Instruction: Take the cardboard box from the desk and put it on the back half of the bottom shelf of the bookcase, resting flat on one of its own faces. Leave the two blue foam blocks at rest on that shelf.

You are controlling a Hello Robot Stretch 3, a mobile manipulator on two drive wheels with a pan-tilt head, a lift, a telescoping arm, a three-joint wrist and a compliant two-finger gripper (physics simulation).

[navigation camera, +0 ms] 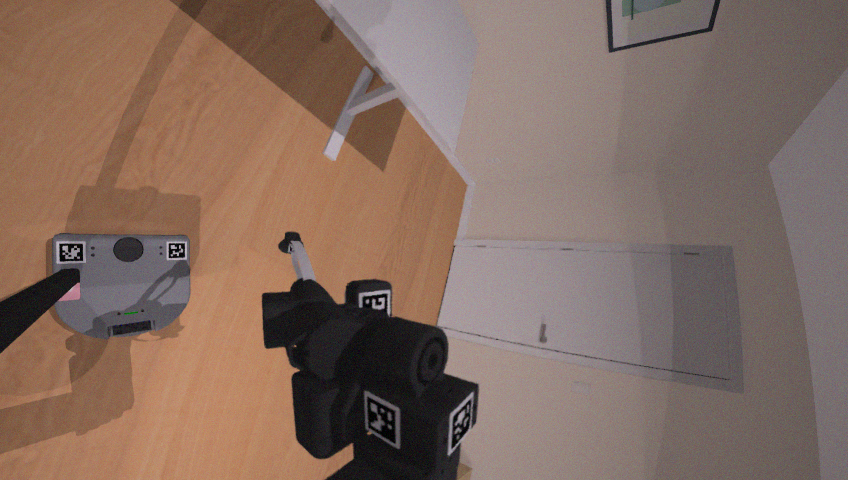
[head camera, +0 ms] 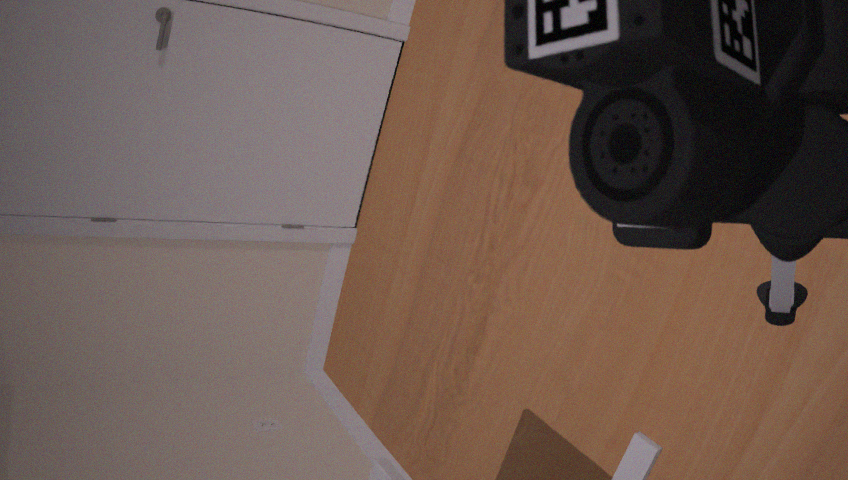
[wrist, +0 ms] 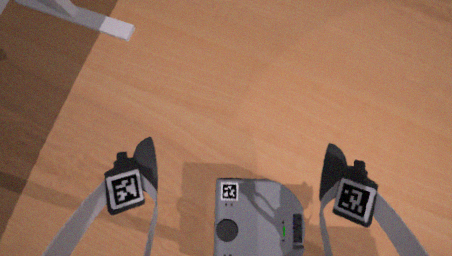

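Where they show: gripper, fingertip midpoint: (navigation camera: 289, 283); robot's base at its link origin: (navigation camera: 129, 248).
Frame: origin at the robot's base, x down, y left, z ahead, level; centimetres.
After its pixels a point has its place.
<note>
My gripper (head camera: 781, 302) (navigation camera: 290, 242) (wrist: 238, 160) @(x -82.5, y -21.8, z -2.2 cm) is open; in the wrist view its two fingers stand wide apart with bare wood floor and part of my base between them. It hangs above the floor, pointing down. The white desk (navigation camera: 431, 74) @(x -72.0, y -76.7, z 66.9 cm) shows in part at the top of the navigation view, with its leg and foot below; the gripper is well apart from it. The desk's foot also shows at the bottom of the head view and at the upper left of the wrist view. The cardboard box, the bookcase and the blue foam blocks do not show in these views.
A closed white door (head camera: 196, 124) @(x -73.4, y -210.9, z -34.1 cm) (navigation camera: 535, 291) @(x -81.3, y -210.9, z -34.0 cm) is set in the beige wall (head camera: 178, 333) @(x -69.0, y -244.0, z 42.1 cm) (navigation camera: 595, 196) @(x -122.8, y -244.3, z 42.7 cm). The desk foot (head camera: 637, 456) (navigation camera: 335, 142) (wrist: 117, 28) reaches out over the floor. My grey base (navigation camera: 121, 279) @(x -16.0, y 2.0, z -8.5 cm) (wrist: 255, 220) stands on the wood floor. A framed picture (navigation camera: 660, 40) @(x -158.1, y -146.4, z 103.6 cm) hangs above.
</note>
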